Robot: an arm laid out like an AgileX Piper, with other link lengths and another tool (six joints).
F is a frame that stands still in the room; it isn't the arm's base.
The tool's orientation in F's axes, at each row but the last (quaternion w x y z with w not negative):
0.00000 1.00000 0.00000 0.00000
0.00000 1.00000 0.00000 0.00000
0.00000 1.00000 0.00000 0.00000
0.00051 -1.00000 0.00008 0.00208
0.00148 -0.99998 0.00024 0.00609
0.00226 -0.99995 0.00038 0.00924
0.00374 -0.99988 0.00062 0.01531
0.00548 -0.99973 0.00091 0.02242
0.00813 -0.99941 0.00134 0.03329
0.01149 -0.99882 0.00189 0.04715
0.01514 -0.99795 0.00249 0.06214
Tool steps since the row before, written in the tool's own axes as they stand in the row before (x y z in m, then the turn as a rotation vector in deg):
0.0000 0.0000 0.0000 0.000 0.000 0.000
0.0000 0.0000 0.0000 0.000 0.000 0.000
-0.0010 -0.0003 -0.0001 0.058 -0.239 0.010
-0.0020 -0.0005 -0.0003 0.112 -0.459 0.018
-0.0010 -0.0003 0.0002 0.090 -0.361 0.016
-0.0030 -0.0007 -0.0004 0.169 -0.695 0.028
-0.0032 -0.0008 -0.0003 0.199 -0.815 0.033
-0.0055 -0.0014 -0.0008 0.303 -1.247 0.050
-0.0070 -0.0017 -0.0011 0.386 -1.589 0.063
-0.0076 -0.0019 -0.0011 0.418 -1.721 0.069
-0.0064 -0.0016 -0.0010 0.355 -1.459 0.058
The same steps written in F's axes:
0.0000 0.0000 0.0000 0.000 0.000 0.000
0.0000 0.0000 0.0000 0.000 0.000 0.000
-0.0010 0.0003 0.0001 0.058 0.239 -0.010
-0.0020 0.0005 0.0003 0.112 0.459 -0.018
-0.0010 0.0003 -0.0002 0.090 0.361 -0.016
-0.0030 0.0007 0.0005 0.169 0.695 -0.028
-0.0032 0.0008 0.0004 0.199 0.815 -0.033
-0.0055 0.0014 0.0011 0.303 1.247 -0.050
-0.0069 0.0017 0.0016 0.386 1.589 -0.063
-0.0075 0.0019 0.0019 0.418 1.721 -0.069
-0.0062 0.0016 0.0018 0.355 1.459 -0.058

